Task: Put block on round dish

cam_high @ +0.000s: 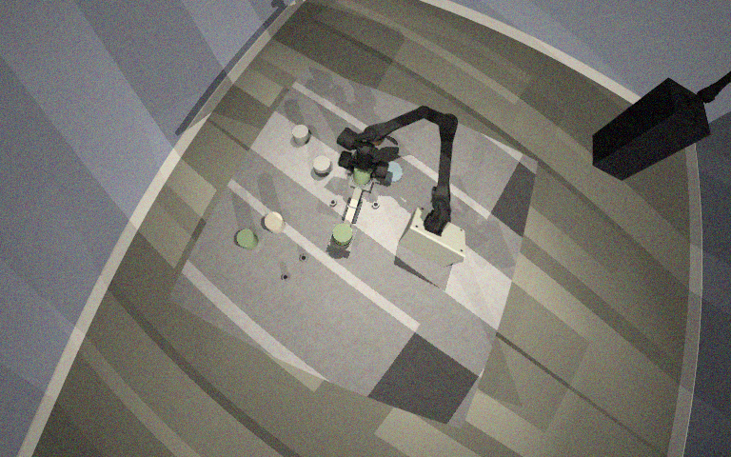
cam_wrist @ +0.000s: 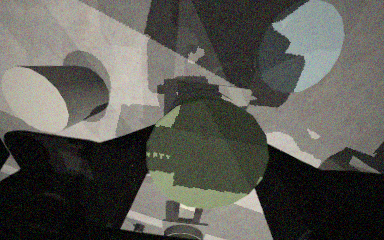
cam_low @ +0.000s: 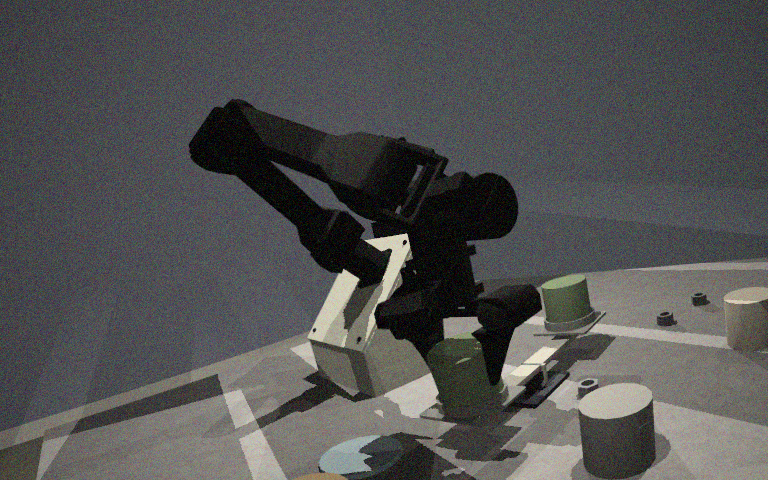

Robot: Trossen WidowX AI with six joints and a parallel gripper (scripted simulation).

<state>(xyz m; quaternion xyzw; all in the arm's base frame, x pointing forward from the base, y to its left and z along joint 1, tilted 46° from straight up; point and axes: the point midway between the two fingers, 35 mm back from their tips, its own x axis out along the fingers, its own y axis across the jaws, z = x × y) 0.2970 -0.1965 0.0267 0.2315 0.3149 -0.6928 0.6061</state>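
Right now the pale blue round dish is 100 mm behind my gripper tip, 90 mm to the right of it and 70 mm below it. From my gripper tip the other things lie so: cream cylinder 240 mm ahead, 310 mm to the left, 40 mm below; grey block 10 mm below; balance 10 mm behind, 140 mm to the left, 40 mm below.
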